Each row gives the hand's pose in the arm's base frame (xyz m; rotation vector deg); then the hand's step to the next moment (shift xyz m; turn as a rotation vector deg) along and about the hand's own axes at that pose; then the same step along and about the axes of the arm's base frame.
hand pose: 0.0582 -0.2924 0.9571 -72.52 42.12 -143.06
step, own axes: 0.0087 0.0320 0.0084 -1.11 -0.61 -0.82
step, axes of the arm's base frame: 0.0014 -0.0334 -0.0071 0.00 1.26 -0.83
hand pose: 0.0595 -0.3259 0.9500 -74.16 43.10 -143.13
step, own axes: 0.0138 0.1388 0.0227 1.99 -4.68 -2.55
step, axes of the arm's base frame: 0.0060 -0.1303 -0.0543 -3.08 3.96 2.68
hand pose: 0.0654 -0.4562 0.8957 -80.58 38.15 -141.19
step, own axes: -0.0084 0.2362 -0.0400 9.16 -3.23 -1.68
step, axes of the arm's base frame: -0.0364 -0.1915 -0.1396 -6.07 -0.47 7.76
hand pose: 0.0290 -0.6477 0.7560 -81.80 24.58 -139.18
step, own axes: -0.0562 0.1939 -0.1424 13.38 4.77 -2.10
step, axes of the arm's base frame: -0.0801 -0.1398 -0.1873 -7.62 -9.38 7.75
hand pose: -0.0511 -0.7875 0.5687 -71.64 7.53 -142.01
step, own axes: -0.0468 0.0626 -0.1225 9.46 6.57 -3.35
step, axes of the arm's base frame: -0.0545 -0.0511 -0.1246 -5.99 -9.76 3.58
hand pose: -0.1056 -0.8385 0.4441 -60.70 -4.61 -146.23
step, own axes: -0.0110 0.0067 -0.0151 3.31 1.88 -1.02
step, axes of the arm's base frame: -0.0006 -0.0056 -0.0190 -2.15 -3.00 1.40
